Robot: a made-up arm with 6 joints.
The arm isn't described. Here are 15 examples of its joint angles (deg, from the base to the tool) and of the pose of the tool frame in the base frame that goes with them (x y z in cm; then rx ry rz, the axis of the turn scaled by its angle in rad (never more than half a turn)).
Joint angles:
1: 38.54 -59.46 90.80 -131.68 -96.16 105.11
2: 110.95 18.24 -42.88 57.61 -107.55 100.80
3: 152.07 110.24 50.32 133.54 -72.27 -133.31
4: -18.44 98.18 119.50 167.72 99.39 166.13
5: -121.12 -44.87 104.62 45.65 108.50 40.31
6: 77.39 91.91 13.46 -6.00 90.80 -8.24
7: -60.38 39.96 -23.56 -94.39 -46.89 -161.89
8: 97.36 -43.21 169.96 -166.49 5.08 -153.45
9: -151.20 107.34 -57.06 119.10 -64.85 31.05
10: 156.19 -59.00 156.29 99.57 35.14 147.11
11: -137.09 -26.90 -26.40 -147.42 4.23 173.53
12: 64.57 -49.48 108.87 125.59 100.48 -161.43
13: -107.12 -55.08 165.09 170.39 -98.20 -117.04
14: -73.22 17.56 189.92 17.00 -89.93 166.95
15: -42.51 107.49 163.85 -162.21 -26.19 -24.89
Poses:
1: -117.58 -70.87 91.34 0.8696 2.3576 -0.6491
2: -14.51 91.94 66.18 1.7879 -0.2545 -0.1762
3: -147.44 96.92 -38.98 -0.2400 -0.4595 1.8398
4: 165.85 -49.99 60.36 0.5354 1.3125 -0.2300
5: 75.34 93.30 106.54 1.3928 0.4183 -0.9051
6: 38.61 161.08 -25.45 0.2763 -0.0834 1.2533
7: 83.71 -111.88 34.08 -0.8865 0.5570 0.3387
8: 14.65 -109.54 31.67 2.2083 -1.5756 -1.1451
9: -29.60 5.39 -36.05 0.3185 1.2091 1.2055
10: 103.09 -60.38 13.87 -1.1131 1.0530 -0.5627
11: -63.78 -57.98 141.42 -0.1406 0.5747 -2.3670
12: -66.66 -95.51 117.85 -0.2242 -1.5435 1.5288
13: 18.25 72.71 8.29 -0.0844 1.4658 -1.2959
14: -16.04 28.89 134.59 1.5334 -1.2633 1.7384
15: 96.77 -84.32 122.08 2.0526 -0.4983 1.6765
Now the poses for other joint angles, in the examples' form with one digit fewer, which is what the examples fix.
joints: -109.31 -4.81 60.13 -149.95 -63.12 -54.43
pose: 5.3 -17.2 226.7 1.378 -0.399 0.947
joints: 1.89 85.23 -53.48 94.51 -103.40 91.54
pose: 65.7 -21.1 -15.2 0.526 -0.528 -1.221
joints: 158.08 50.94 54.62 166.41 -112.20 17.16
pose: -139.4 61.7 146.3 -0.681 -1.029 -0.355
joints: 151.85 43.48 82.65 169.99 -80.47 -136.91
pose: -97.9 57.0 193.5 1.825 -0.732 0.979
